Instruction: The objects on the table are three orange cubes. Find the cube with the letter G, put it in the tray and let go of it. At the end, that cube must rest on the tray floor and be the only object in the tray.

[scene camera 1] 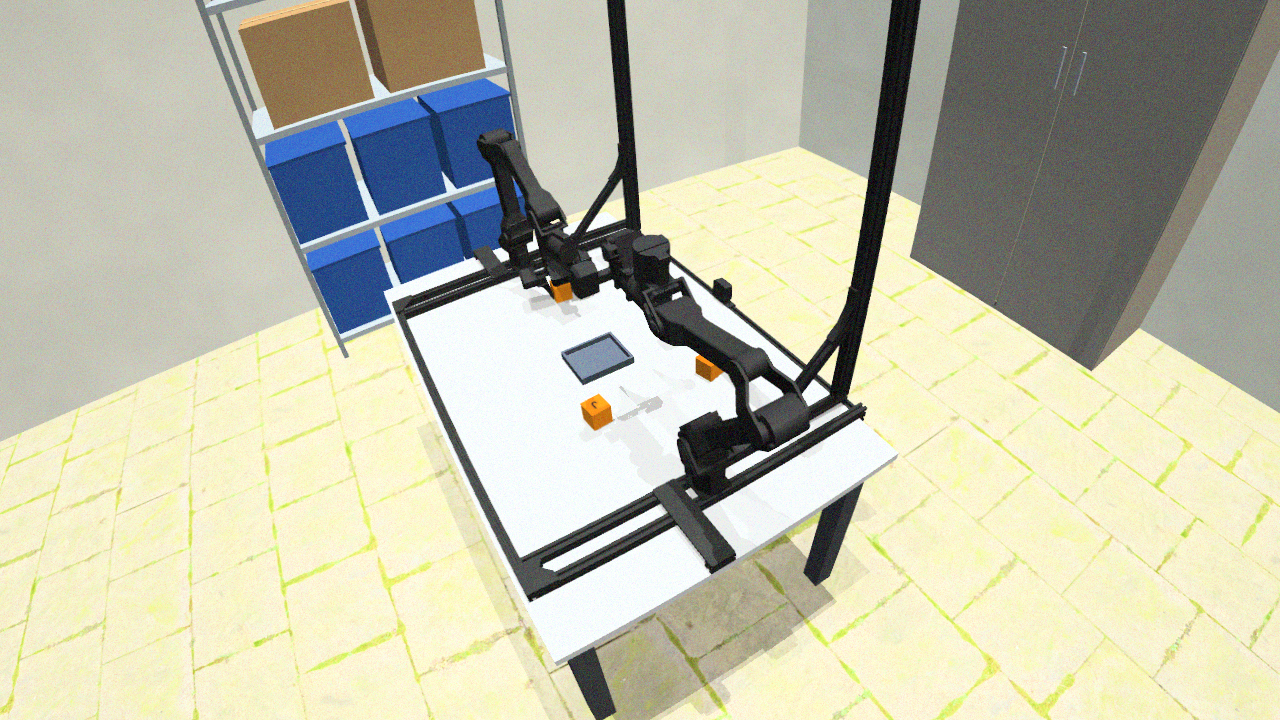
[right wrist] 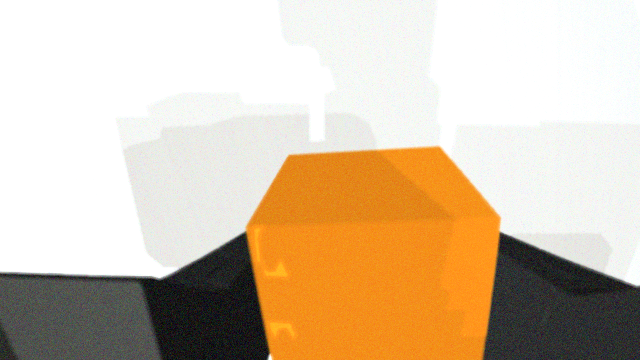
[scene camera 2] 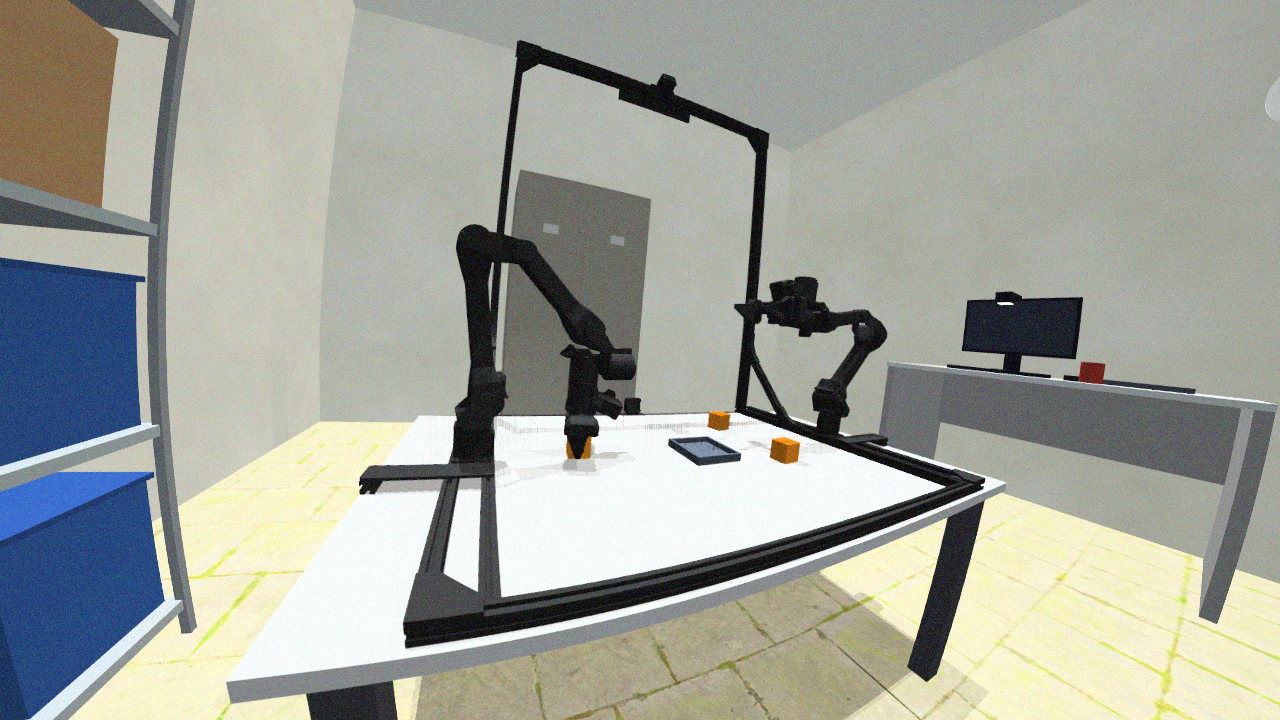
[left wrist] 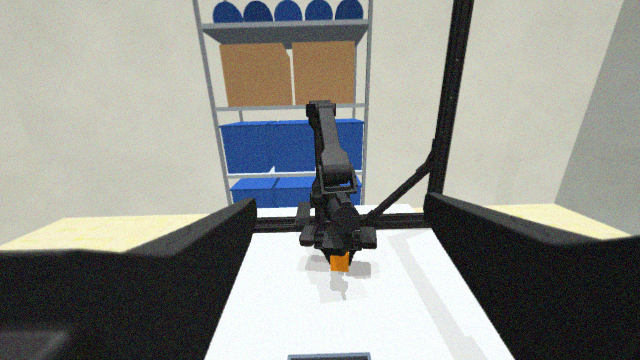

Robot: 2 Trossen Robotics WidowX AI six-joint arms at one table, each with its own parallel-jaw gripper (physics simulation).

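Seen in the pictures: left gripper, fingertip midpoint: [scene camera 1: 599, 244] [scene camera 2: 746, 305] [left wrist: 340, 203]; right gripper, fingertip midpoint: [scene camera 1: 562, 295] [right wrist: 363, 224] [scene camera 2: 577, 453] [left wrist: 339, 264]; left arm's base at its link origin: [scene camera 1: 707, 481] [scene camera 2: 827, 434]; right arm's base at its link origin: [scene camera 1: 520, 262] [scene camera 2: 472, 456] [left wrist: 323, 220].
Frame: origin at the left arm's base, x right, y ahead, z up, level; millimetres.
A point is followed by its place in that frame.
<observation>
My right gripper [scene camera 1: 559, 287] @(y 713, x 38, z -17 mm) [scene camera 2: 579, 454] @(y 713, x 38, z -17 mm) [left wrist: 339, 264] @(y 713, x 38, z -17 mm) [right wrist: 363, 224] @(y 713, x 38, z -17 mm) points down at the far side in scene camera 1, its fingers against both sides of an orange cube [scene camera 1: 561, 291] @(y 690, x 30, z 13 mm) [scene camera 2: 585, 448] @(y 703, x 14, z 3 mm) [left wrist: 339, 263] @(y 690, x 35, z 5 mm) [right wrist: 370, 250] @(y 695, x 35, z 26 mm), low at the table. Its letter cannot be read. A second orange cube [scene camera 1: 596, 413] @(y 244, x -98, z 25 mm) [scene camera 2: 785, 450] @(y 288, x -109, z 11 mm), with a dark mark on top, stands near the tray [scene camera 1: 597, 358] @(y 431, x -3, z -13 mm) [scene camera 2: 705, 450] @(y 426, x -2, z -13 mm) [left wrist: 329, 356] @(y 484, x -2, z -1 mm), and a third cube [scene camera 1: 707, 367] @(y 237, x 166, z 18 mm) [scene camera 2: 718, 420] @(y 272, x 164, z 10 mm) stands by the left arm; neither letter is readable. The tray is empty. My left gripper [scene camera 1: 610, 252] @(y 350, x 1, z 326 mm) [scene camera 2: 742, 308] @(y 350, x 1, z 326 mm) is open and empty, high above the table.
In scene camera 1 the left arm [scene camera 1: 716, 338] @(y -18, x -5, z 353 mm) reaches over the table's right side. A black frame [scene camera 1: 875, 179] @(y 23, x 340, z 492 mm) [scene camera 2: 759, 268] @(y 20, x 339, z 512 mm) rises at the gantry side, and dark rails border the table. A shelf unit with blue boxes [scene camera 1: 398, 152] [left wrist: 295, 146] stands behind the right arm.
</observation>
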